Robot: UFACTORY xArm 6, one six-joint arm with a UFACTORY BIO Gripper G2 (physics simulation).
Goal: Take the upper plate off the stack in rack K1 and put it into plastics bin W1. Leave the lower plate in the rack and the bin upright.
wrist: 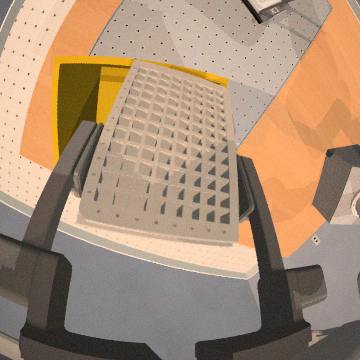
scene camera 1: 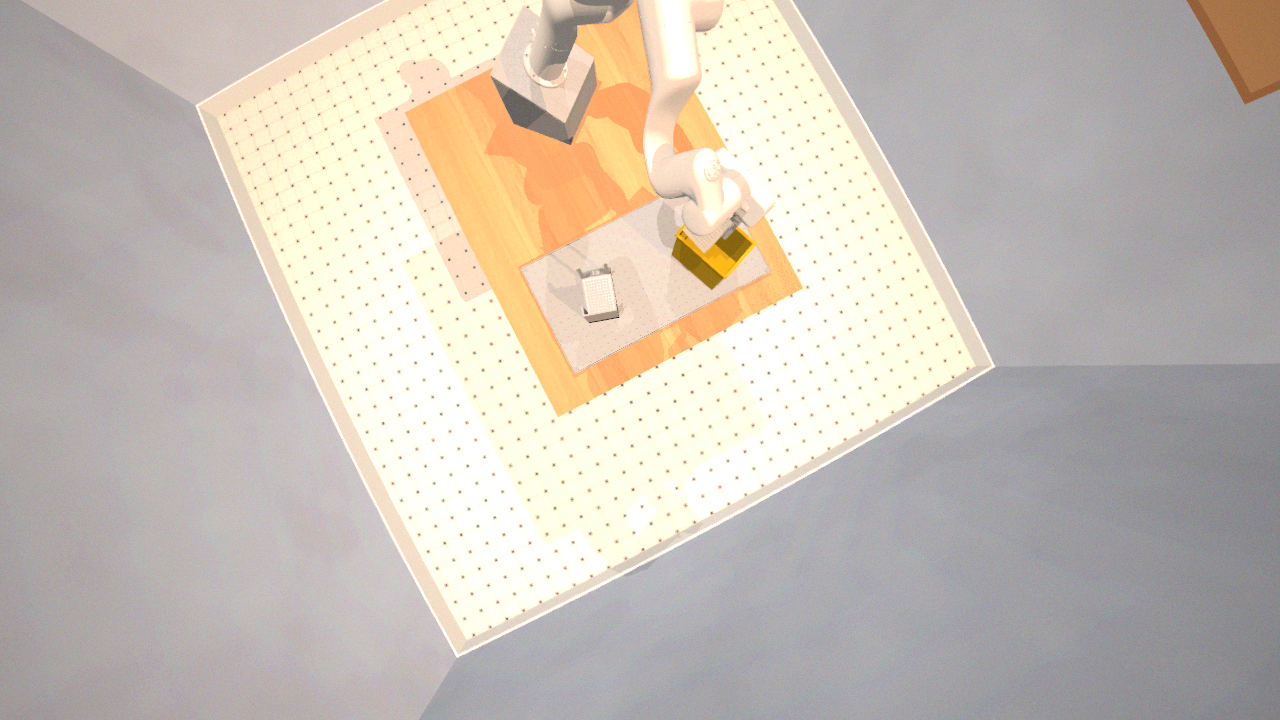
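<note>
My gripper [wrist: 167, 165] is shut on the long sides of the upper plate [wrist: 170, 120], a beige plate with a grid of square wells. In the wrist view the plate covers much of the opening of the yellow plastics bin W1 [scene camera 1: 713, 271] [wrist: 56, 110]; its height over the rim is hard to tell. In the scene view the arm's wrist hides most of the plate and part of the bin. The bin stands upright. The lower plate [scene camera 1: 598, 293] sits in rack K1 [scene camera 1: 604, 317] [wrist: 276, 11], left of the bin in the scene view.
The bin and rack stand on a grey perforated mat [scene camera 1: 559, 335] [wrist: 200, 30] on the wooden table [scene camera 1: 465, 170] [wrist: 275, 200]. The arm's grey pedestal [scene camera 1: 543, 109] [wrist: 332, 185] stands at the table's far end. A low pale wall [scene camera 1: 331, 429] borders the dotted floor.
</note>
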